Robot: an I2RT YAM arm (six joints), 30 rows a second.
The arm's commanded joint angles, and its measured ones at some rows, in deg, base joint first. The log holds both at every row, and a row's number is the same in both.
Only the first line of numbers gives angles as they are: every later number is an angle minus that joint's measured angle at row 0.
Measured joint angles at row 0:
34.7, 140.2, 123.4, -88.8, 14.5, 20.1
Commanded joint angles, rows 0 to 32:
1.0, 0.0, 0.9, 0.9, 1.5, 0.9
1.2, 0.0, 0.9, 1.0, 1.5, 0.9
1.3, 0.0, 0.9, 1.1, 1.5, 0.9
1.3, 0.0, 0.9, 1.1, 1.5, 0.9
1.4, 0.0, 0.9, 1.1, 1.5, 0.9
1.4, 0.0, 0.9, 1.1, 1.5, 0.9
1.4, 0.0, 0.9, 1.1, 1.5, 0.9
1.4, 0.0, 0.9, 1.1, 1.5, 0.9
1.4, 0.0, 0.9, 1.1, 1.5, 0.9
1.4, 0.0, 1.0, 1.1, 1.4, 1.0
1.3, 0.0, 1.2, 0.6, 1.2, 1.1
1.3, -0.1, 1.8, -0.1, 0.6, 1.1
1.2, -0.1, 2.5, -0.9, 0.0, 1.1
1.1, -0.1, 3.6, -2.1, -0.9, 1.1
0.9, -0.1, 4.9, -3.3, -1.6, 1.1
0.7, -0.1, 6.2, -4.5, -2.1, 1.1
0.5, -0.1, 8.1, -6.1, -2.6, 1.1
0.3, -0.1, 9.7, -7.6, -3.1, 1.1
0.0, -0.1, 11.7, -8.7, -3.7, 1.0
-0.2, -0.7, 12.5, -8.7, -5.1, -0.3
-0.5, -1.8, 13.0, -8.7, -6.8, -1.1
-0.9, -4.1, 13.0, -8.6, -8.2, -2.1
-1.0, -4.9, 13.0, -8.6, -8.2, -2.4
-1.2, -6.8, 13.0, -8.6, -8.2, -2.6
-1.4, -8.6, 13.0, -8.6, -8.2, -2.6
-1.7, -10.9, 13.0, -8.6, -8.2, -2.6
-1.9, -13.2, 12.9, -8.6, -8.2, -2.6
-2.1, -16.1, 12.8, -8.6, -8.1, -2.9
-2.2, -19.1, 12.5, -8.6, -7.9, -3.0
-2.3, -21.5, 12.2, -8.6, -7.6, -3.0
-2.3, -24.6, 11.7, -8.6, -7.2, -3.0
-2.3, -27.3, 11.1, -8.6, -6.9, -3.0
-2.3, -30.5, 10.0, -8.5, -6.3, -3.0
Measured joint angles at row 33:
-2.2, -20.5, 11.2, -8.0, -7.3, -2.1
